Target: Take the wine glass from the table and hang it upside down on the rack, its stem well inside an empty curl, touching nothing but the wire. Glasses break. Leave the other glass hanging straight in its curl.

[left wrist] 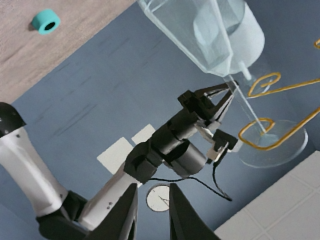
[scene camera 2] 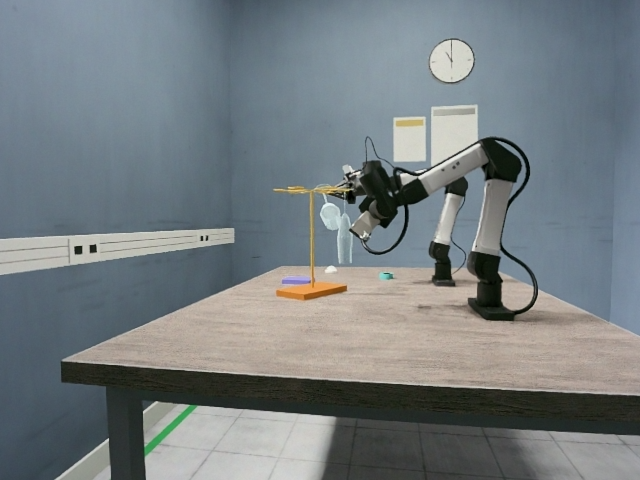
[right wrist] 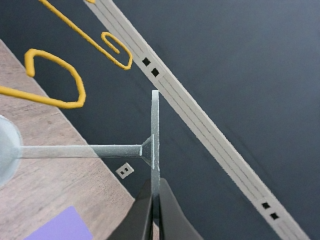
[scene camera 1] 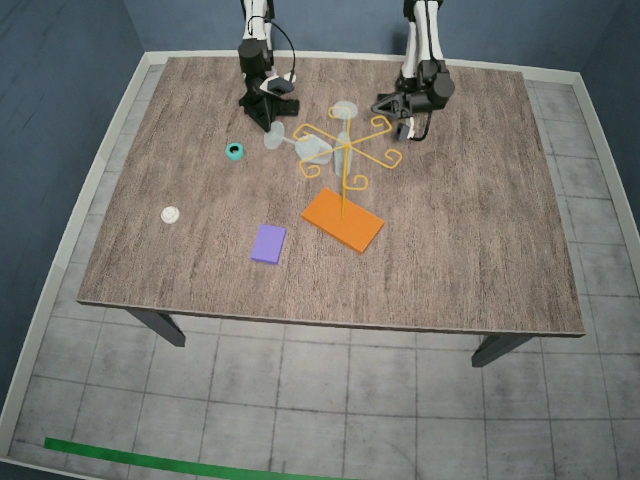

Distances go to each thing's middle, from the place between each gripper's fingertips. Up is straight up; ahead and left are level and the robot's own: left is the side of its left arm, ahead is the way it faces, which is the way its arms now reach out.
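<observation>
Yellow wire rack (scene camera 1: 356, 228): 90 mm below my left hand (scene camera 2: 371, 212), 90 mm to the right of it, 200 mm ahead of it.
My right gripper (scene camera 1: 269, 132): 18 cm above the rack, 18 cm to the right of it, 5 cm short of it.
</observation>
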